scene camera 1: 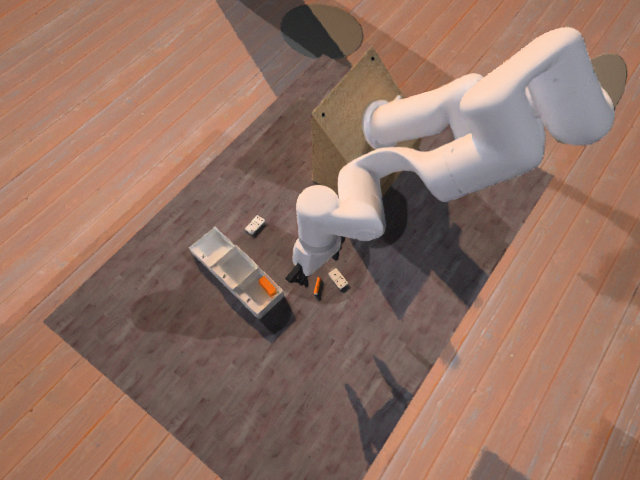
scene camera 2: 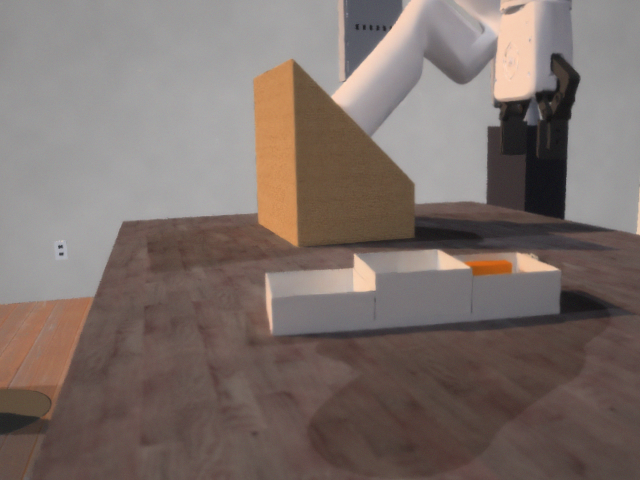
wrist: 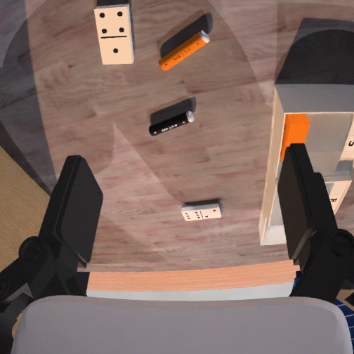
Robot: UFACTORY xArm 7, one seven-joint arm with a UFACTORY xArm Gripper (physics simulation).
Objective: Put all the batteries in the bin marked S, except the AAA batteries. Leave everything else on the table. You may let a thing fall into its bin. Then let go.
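Places are measured from the arm's base along level axes (x ahead, y left, z up), in centimetres.
Pixels of known places: gripper, fingertip midpoint: (scene camera 1: pixel 317 268) (scene camera 2: pixel 530 156); arm's base, origin of the base link: (scene camera 1: pixel 380 126) (scene camera 2: pixel 334 135).
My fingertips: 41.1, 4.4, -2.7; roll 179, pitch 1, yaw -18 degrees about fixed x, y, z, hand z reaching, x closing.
Ahead of a thing's pixels: the offset from my fingertips to its top centre, as dx, dy, dz. "spot": to the spot under its first point.
My gripper (scene camera 1: pixel 321 268) (scene camera 2: pixel 532 155) (wrist: pixel 184 169) is open and empty, high above the table. An orange 9 V battery {+5.5, -10.9, -9.8} (scene camera 1: pixel 267 285) (scene camera 2: pixel 490 267) (wrist: pixel 297 131) lies inside the bin marked S {spot: +9.1, -7.6, -11.5} (scene camera 1: pixel 271 305) (scene camera 2: pixel 516 295) (wrist: pixel 317 97), the end bin of the row. A slender orange battery {-0.8, -0.5, -12.1} (scene camera 1: pixel 317 286) (wrist: pixel 184 51) lies on the table; its small print seems to read AAA 1.5V. A slender black battery (wrist: pixel 171 123) lies near it in the wrist view, with small print that also seems to read AAA. The arm hides the black battery in scene camera 1.
One domino {-5.1, +3.0, -12.4} (scene camera 1: pixel 338 279) (wrist: pixel 115 35) lies beside the orange AAA battery. Another domino {-8.2, -23.2, -12.4} (scene camera 1: pixel 254 224) (wrist: pixel 201 211) lies near the bin row's far end. The taller middle bin {+5.8, -19.7, -8.5} (scene camera 2: pixel 423 297) and a third bin {spot: +7.5, -28.9, -11.4} (scene camera 2: pixel 323 312) adjoin bin S. The wooden stand (scene camera 1: pixel 341 108) (scene camera 2: pixel 351 196) carries the arm.
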